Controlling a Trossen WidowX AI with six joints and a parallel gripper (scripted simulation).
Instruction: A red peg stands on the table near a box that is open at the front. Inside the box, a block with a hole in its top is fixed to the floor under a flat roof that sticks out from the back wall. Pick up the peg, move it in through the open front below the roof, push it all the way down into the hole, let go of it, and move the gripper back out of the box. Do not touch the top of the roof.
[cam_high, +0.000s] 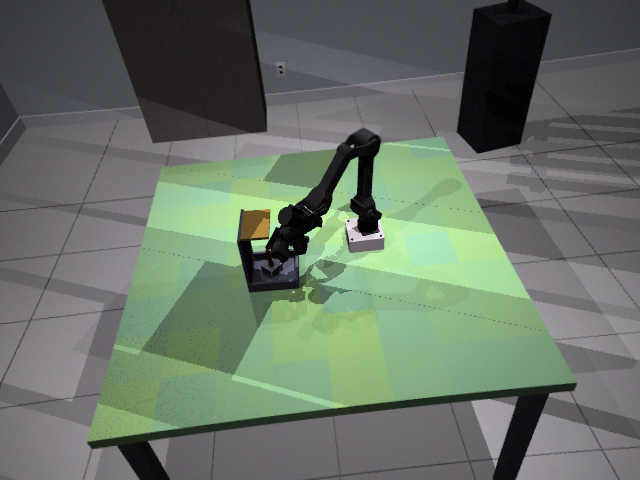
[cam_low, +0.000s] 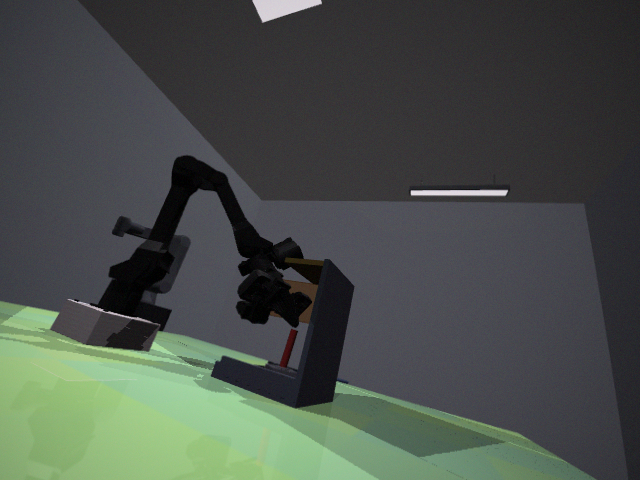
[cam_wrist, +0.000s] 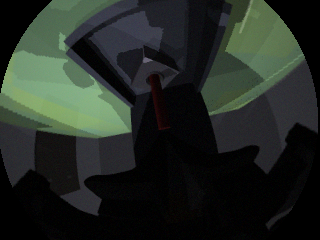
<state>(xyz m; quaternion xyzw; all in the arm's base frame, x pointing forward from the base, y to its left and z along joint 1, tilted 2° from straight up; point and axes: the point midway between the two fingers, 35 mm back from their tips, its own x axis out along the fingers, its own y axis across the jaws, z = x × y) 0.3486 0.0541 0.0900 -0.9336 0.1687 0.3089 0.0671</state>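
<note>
Now: gripper tip 50 mm above the red peg. Also, from my gripper tip: orange roof: 110 mm above, 20 mm ahead; back wall: 70 mm ahead, 10 mm to the right.
</note>
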